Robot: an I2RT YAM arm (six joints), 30 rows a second.
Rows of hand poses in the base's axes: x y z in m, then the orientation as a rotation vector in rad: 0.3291, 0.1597, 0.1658, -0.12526, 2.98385, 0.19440; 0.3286, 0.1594, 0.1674, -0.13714, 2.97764, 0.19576; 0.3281, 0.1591, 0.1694, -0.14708, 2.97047, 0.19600; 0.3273, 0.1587, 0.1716, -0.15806, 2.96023, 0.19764; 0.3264, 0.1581, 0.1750, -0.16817, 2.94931, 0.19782; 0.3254, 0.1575, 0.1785, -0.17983, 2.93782, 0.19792; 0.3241, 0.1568, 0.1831, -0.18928, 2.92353, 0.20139; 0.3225, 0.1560, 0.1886, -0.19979, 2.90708, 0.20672; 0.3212, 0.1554, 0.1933, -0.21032, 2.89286, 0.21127; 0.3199, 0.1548, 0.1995, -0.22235, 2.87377, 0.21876; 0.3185, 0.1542, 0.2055, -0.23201, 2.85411, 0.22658; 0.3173, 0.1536, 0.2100, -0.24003, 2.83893, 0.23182; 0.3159, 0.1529, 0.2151, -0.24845, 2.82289, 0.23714
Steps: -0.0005, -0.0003, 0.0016, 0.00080, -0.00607, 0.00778; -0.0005, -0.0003, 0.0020, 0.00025, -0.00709, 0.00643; -0.0008, -0.0004, 0.0022, 0.00140, -0.00997, 0.00715; -0.0009, -0.0006, 0.0034, 0.00054, -0.01076, 0.00651; -0.0010, -0.0006, 0.0035, 0.00045, -0.01128, 0.00758; -0.0013, -0.0007, 0.0046, 0.00313, -0.01369, 0.00632; -0.0016, -0.0008, 0.0055, 0.00454, -0.01558, 0.00720; -0.0013, -0.0006, 0.0047, 0.00379, -0.01340, 0.00726; -0.0013, -0.0006, 0.0062, 0.00623, -0.01780, 0.00853; -0.0014, -0.0006, 0.0060, 0.00678, -0.01829, 0.00703; -0.0012, -0.0006, 0.0045, 0.00468, -0.01417, 0.00580; -0.0014, -0.0007, 0.0051, 0.00483, -0.01496, 0.00613
